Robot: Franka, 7 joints.
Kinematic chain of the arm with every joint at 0, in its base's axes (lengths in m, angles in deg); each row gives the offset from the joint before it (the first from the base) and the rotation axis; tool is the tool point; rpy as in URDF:
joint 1: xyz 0 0 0.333 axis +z
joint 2: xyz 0 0 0 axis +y
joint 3: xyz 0 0 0.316 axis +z
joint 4: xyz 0.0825 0 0 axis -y
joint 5: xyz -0.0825 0 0.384 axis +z
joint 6: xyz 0 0 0 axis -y
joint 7: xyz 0.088 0 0 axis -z
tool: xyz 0 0 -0.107 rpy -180 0 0
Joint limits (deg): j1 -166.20..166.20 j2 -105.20..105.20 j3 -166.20..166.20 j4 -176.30..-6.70 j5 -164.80..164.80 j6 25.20..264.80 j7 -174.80..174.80
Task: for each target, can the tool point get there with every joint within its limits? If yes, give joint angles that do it. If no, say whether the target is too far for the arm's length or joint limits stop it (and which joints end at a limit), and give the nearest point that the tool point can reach.
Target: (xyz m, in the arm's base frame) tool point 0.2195 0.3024 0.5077
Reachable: yes | joints 139.63 -52.43 -63.39 -118.22 -11.43 53.92 62.47
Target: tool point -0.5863 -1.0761 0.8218
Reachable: no: too far | nearest point -0.3812 -0.6997 0.6508 | short by 0.461 m
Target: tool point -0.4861 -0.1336 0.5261
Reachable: yes | joints -57.55 -33.85 -108.40 -115.35 95.78 46.60 82.74
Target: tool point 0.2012 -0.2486 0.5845
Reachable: yes | joints -107.45 -34.59 57.98 -124.05 131.11 239.38 88.60
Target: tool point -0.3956 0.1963 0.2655
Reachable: yes | joints -118.21 -86.59 -89.22 -136.31 126.87 181.43 -25.56
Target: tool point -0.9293 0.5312 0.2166
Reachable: no: too far | nearest point -0.7404 0.4232 0.2403 | short by 0.219 m
